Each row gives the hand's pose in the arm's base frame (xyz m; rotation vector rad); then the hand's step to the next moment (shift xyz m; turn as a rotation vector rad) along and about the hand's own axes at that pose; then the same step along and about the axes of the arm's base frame.
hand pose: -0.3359 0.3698 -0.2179 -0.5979 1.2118 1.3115
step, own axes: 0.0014 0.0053 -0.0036 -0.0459 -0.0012 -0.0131
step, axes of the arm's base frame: -0.0063 -0.0014 -0.0009 0.0049 -0.0301 0.0368
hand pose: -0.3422 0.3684 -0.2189 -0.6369 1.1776 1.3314
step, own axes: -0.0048 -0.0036 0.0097 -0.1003 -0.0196 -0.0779
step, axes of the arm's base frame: 0.0069 0.0061 0.0067 0.0130 -0.1133 0.0592
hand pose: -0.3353 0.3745 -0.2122 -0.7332 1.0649 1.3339
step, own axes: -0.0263 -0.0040 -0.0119 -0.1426 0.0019 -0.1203
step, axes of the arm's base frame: 0.0039 -0.0218 0.0189 -0.0124 -0.1656 0.0850
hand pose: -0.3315 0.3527 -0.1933 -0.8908 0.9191 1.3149
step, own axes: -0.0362 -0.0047 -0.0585 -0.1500 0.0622 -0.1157
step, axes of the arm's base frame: 0.0008 -0.0681 0.0109 -0.0727 -0.1609 0.0926
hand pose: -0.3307 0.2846 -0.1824 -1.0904 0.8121 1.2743
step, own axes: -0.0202 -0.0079 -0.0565 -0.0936 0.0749 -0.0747
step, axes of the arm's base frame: 0.0102 -0.0596 0.0025 -0.0806 -0.1043 0.0507
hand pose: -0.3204 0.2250 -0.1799 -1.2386 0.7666 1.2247
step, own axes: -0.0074 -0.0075 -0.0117 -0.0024 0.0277 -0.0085
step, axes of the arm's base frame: 0.0075 -0.0123 0.0064 -0.0256 -0.0119 -0.0072
